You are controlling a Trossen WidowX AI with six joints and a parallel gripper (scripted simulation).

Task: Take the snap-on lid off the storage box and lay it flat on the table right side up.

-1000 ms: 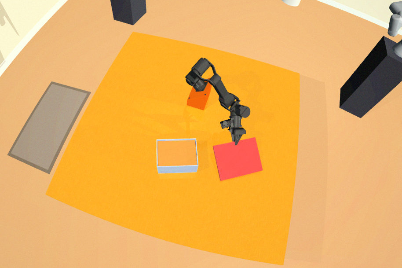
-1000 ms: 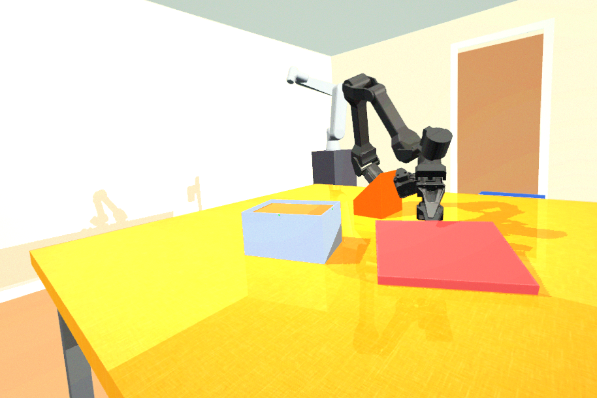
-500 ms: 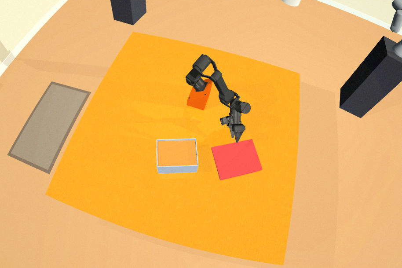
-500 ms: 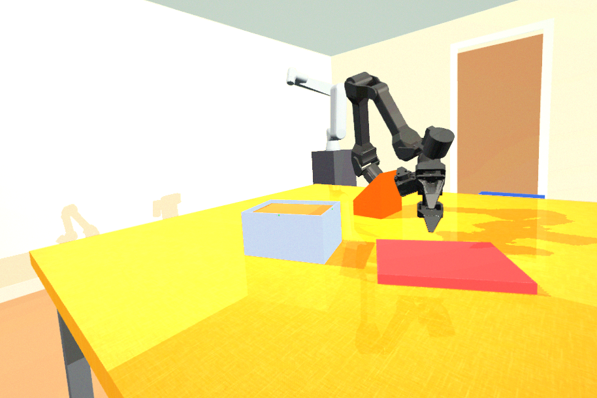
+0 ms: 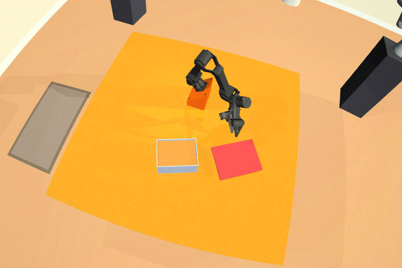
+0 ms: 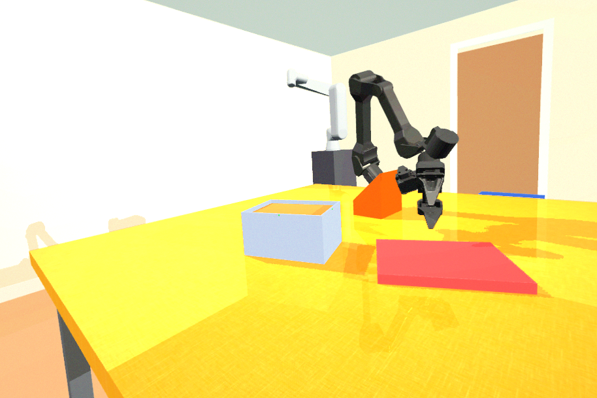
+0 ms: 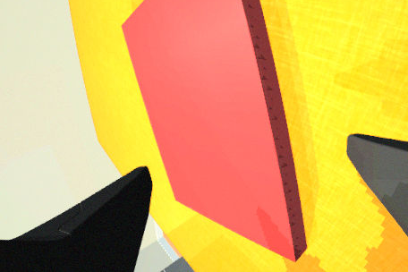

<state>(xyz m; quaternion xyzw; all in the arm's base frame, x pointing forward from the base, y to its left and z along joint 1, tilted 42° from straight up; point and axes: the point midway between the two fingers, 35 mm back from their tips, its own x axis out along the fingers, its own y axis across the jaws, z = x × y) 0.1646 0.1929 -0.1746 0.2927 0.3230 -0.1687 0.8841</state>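
My gripper tip is 100 mm short of the red lid, 70 mm to the right of it and 50 mm above it. Also, from my gripper tip: pale blue storage box (230 mm to the right, 230 mm ahead, 10 mm below).
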